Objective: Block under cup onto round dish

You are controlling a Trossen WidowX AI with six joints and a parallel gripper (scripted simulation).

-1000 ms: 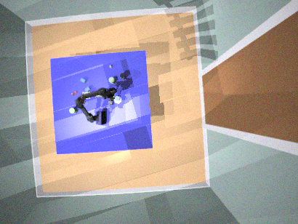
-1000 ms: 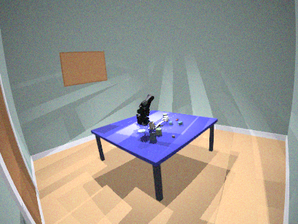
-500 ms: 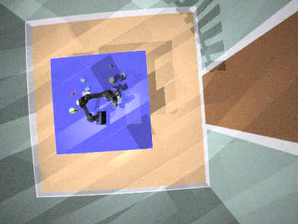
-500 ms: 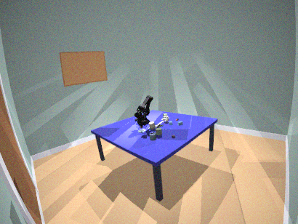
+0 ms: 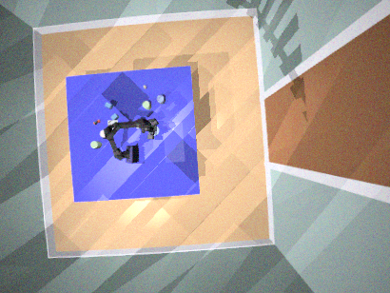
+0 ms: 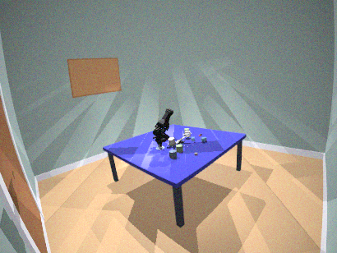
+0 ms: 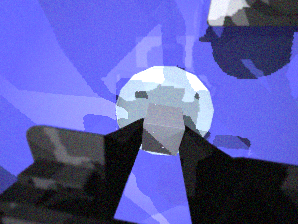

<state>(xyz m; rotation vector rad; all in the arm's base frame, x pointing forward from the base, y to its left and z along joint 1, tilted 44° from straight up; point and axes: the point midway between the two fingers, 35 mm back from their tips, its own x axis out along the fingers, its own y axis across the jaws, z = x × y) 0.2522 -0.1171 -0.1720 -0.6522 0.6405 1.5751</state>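
Now: gripper tip 10 mm below the grey block. From my gripper tip the other things lie so: balance beam 40 mm ahead, 260 mm to the left, 20 mm above; blue-grey cylinder 290 mm ahead, 50 mm to the right, 10 mm above; white round dish 20 mm below.
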